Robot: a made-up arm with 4 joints.
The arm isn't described. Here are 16 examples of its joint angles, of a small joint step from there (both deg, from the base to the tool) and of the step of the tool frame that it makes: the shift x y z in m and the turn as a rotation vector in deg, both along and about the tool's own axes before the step.
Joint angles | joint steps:
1: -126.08 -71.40 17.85 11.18 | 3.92 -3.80 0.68 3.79
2: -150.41 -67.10 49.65 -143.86 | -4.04 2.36 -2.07 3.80
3: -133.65 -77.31 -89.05 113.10 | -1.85 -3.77 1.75 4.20
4: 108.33 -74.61 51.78 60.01 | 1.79 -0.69 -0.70 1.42
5: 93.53 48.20 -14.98 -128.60 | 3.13 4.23 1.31 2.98
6: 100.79 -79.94 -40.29 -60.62 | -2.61 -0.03 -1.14 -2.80
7: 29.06 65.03 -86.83 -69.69 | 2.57 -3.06 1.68 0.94
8: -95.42 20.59 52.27 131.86 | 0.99 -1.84 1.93 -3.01
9: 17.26 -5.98 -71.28 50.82 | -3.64 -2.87 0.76 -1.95
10: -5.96 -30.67 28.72 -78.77 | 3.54 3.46 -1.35 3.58
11: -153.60 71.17 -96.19 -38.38 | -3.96 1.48 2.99 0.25
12: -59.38 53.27 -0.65 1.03 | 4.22 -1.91 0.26 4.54
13: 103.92 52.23 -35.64 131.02 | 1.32 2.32 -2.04 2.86
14: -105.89 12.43 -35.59 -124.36 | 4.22 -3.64 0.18 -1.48
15: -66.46 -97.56 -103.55 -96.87 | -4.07 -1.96 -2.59 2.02
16: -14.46 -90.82 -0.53 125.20 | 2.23 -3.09 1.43 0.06
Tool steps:
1: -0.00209 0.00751 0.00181 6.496 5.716 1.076
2: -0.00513 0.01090 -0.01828 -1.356 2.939 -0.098
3: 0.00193 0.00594 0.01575 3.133 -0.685 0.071
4: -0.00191 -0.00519 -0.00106 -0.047 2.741 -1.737
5: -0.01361 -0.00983 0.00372 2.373 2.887 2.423
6: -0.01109 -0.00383 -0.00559 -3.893 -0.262 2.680
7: -0.00984 -0.01332 -0.02083 -2.881 0.228 1.430
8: 0.00301 -0.00141 -0.01230 -1.944 0.167 0.813
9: 0.00628 0.00647 -0.00625 0.424 -4.641 1.280
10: -0.01916 -0.01511 0.00435 2.647 2.288 2.788
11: 0.02579 0.02907 0.00781 3.675 -0.992 -5.757
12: 0.01810 -0.01092 0.00395 2.239 -0.234 2.148
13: -0.00892 -0.00669 0.01236 1.284 -0.976 -2.995
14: -0.02007 0.00997 -0.03115 -3.870 -6.501 0.513
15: -0.02565 -0.01885 0.01295 3.146 0.551 3.576
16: 0.01616 0.00019 -0.01668 -0.337 4.134 -0.888
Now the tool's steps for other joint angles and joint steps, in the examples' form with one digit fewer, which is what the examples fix.
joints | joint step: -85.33 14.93 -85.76 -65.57 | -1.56 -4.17 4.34 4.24
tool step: 0.0270 0.0037 -0.0208 -0.91 1.80 -6.10
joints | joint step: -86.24 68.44 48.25 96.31 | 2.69 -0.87 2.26 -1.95
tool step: 0.0024 0.0103 -0.0133 -0.78 0.78 3.04
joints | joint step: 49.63 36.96 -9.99 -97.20 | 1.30 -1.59 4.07 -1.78
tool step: 0.0166 0.0069 -0.0115 -2.75 0.17 -1.40
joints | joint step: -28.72 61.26 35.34 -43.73 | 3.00 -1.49 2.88 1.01
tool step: 0.0162 0.0067 -0.0004 1.66 -2.27 -1.65
